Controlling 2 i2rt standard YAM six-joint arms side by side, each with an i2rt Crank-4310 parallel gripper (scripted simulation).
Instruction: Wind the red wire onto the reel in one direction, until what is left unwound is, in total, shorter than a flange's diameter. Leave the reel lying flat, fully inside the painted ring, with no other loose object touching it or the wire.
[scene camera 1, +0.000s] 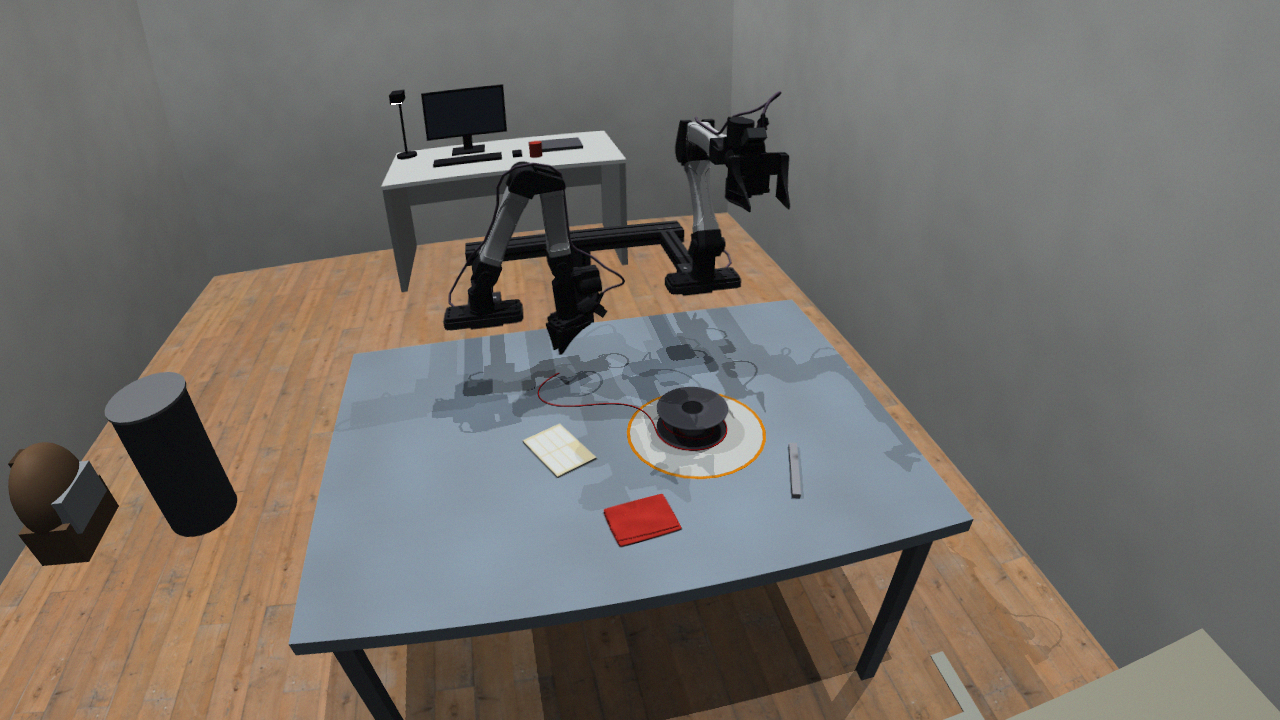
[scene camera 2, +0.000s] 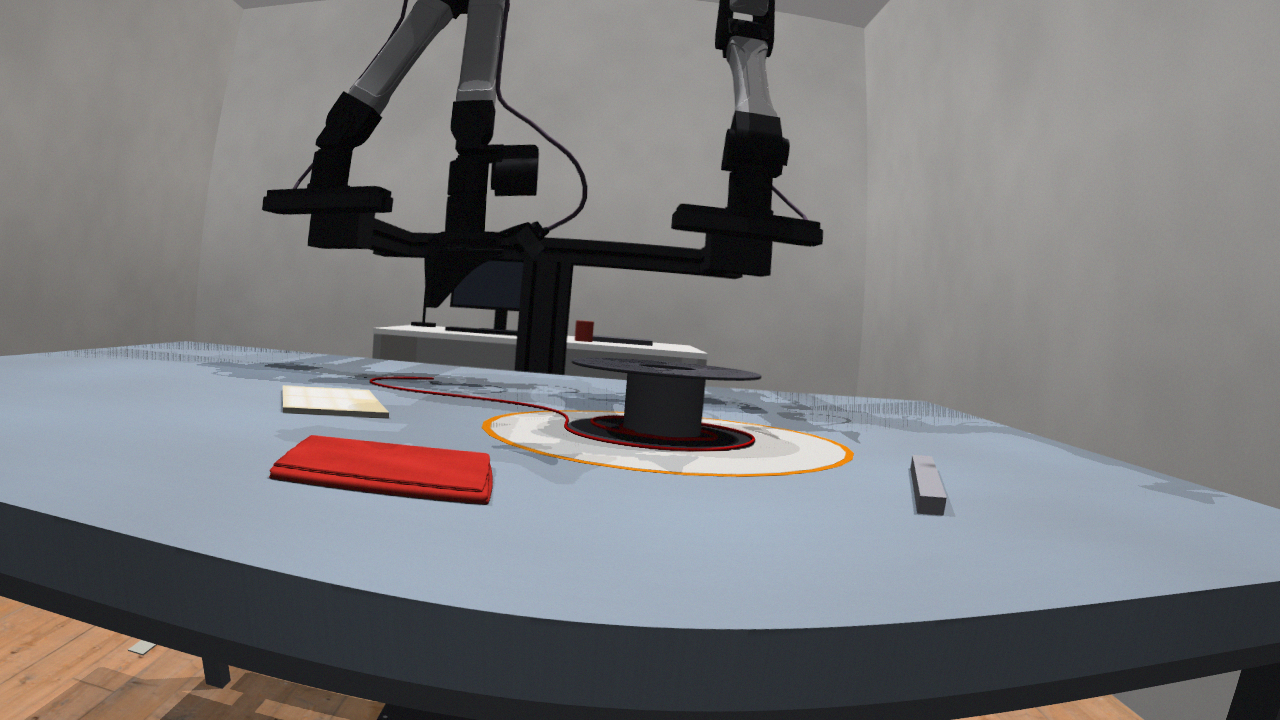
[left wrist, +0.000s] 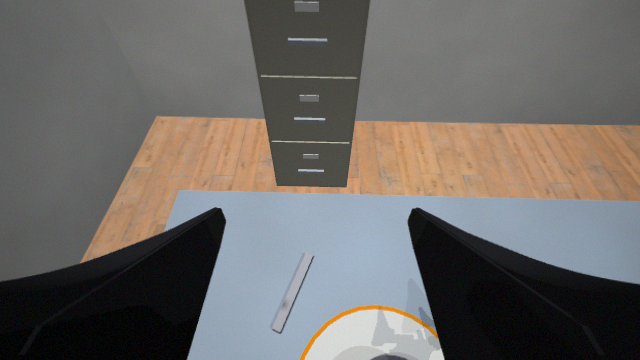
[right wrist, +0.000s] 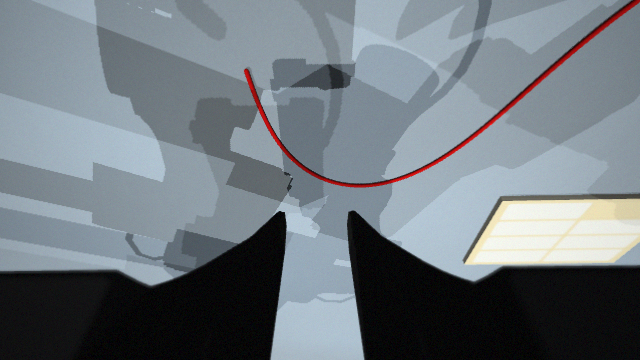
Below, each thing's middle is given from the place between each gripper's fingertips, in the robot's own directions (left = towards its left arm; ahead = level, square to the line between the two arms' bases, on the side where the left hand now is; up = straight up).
I see the dark reel (scene camera 2: 665, 406) 70 mm behind my left hand (scene camera 1: 770, 208), 130 mm to the right of it and 570 mm below it. From my left hand the other things lie so: orange painted ring (scene camera 2: 485, 425) 50 mm behind, 120 mm to the right, 610 mm below; grey bar (scene camera 2: 930, 497) 170 mm ahead, 50 mm to the left, 600 mm below; cream gridded tile (scene camera 2: 299, 400) 80 mm behind, 480 mm to the right, 600 mm below.
My right hand (scene camera 2: 431, 307) is 290 mm short of the cream gridded tile, 70 mm to the left of it and 110 mm above it. Also, from my right hand: orange painted ring: 320 mm ahead, 280 mm to the left, 110 mm below; then grey bar: 540 mm ahead, 450 mm to the left, 100 mm below; then dark reel: 300 mm ahead, 280 mm to the left, 80 mm below.
